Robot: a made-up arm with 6 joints.
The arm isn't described. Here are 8 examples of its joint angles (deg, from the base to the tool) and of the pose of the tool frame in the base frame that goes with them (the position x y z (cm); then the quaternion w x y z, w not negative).
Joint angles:
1: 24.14 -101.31 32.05 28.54 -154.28 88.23
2: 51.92 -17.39 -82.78 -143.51 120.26 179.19
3: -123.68 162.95 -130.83 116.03 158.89 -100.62
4: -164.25 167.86 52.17 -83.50 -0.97 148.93
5: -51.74 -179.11 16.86 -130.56 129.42 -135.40
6: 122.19 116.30 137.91 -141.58 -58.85 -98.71
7: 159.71 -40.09 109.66 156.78 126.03 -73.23
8: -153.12 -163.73 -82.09 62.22 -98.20 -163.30
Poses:
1: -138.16 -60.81 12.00 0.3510 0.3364 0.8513 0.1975
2: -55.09 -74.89 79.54 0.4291 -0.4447 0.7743 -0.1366
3: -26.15 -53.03 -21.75 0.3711 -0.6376 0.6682 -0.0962
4: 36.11 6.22 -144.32 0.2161 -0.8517 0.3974 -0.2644
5: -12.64 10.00 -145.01 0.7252 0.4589 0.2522 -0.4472
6: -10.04 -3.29 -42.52 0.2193 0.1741 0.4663 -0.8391
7: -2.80 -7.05 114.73 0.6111 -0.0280 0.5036 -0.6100
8: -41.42 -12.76 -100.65 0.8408 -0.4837 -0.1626 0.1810
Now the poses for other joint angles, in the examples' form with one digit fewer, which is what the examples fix.
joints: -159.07 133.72 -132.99 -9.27 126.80 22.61
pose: -71.5 -29.5 15.2 0.129 0.893 -0.085 -0.423
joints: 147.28 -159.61 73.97 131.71 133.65 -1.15
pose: 76.9 -61.7 -75.1 0.402 -0.394 -0.782 0.268
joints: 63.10 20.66 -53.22 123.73 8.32 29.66
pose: -11.3 -11.1 170.9 0.280 0.266 0.183 -0.904
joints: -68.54 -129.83 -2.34 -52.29 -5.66 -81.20
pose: -45.0 126.9 -105.6 0.107 -0.483 0.789 0.364
